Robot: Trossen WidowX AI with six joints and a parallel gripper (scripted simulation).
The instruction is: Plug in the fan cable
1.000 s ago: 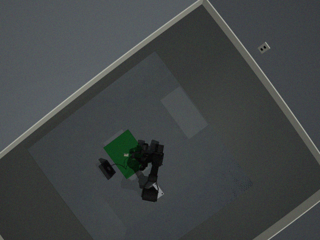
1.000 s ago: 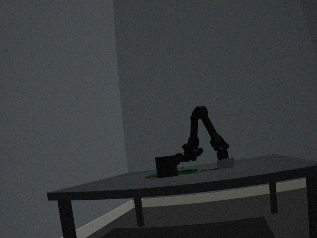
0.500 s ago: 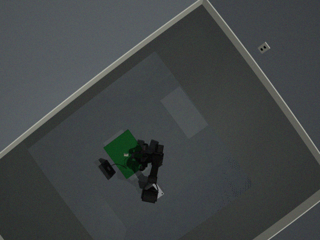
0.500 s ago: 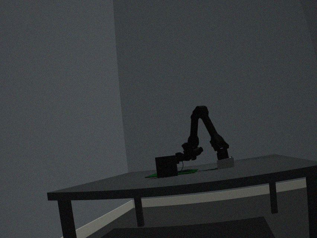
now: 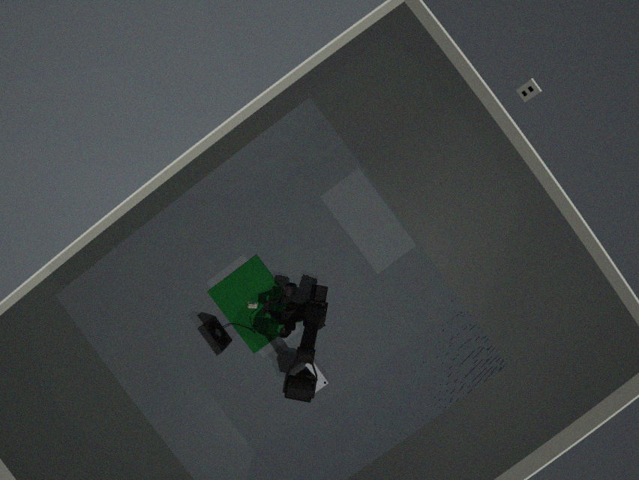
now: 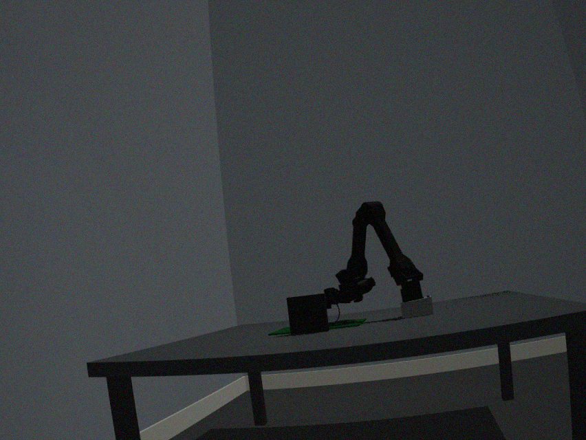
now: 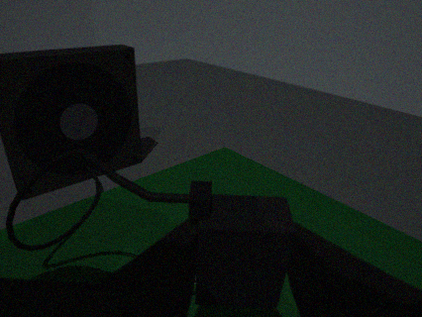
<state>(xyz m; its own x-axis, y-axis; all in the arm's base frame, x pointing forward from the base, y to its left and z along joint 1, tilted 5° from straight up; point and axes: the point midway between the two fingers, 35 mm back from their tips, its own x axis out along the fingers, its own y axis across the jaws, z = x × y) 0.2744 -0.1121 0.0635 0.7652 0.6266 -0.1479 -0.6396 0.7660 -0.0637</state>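
Now: gripper tip 10 cm above the green board, 5 cm to the right of it and 3 cm short of it. Round my gripper tip: dark plug (1 cm below); then black fan (22 cm to the left, 5 cm ahead, 3 cm below).
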